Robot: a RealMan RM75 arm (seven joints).
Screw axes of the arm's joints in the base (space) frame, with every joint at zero. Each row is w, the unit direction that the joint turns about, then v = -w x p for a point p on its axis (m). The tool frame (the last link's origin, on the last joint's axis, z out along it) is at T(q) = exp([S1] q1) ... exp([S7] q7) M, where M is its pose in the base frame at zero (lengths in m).
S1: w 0 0 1 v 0.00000 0.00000 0.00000
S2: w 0 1 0 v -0.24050 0.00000 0.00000
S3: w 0 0 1 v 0.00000 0.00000 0.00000
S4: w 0 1 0 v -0.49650 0.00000 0.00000
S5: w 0 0 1 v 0.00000 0.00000 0.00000
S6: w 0 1 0 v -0.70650 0.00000 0.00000
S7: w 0 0 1 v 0.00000 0.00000 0.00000
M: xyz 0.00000 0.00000 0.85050 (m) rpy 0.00 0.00 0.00 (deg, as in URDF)
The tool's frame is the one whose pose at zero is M.
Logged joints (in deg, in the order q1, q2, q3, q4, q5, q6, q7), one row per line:
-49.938, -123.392, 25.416, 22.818, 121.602, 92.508, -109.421
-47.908, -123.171, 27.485, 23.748, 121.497, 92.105, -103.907
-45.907, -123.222, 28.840, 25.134, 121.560, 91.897, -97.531
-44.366, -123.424, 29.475, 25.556, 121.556, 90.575, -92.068
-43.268, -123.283, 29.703, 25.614, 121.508, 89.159, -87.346
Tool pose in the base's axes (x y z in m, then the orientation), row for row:
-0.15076, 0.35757, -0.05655, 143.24, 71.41, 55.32
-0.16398, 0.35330, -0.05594, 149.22, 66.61, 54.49
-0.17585, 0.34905, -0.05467, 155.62, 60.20, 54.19
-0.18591, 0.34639, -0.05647, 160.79, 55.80, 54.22
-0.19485, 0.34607, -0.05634, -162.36, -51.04, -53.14
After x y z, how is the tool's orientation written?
As a rotation vector, in degrees.
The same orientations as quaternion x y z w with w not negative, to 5 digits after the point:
0.84220, 0.41986, 0.32526, 0.09286
0.86428, 0.38581, 0.31561, 0.06751
0.88634, 0.34287, 0.30864, 0.03981
0.90009, 0.31236, 0.30352, 0.01200
-0.91052, -0.28623, -0.29801, 0.01486

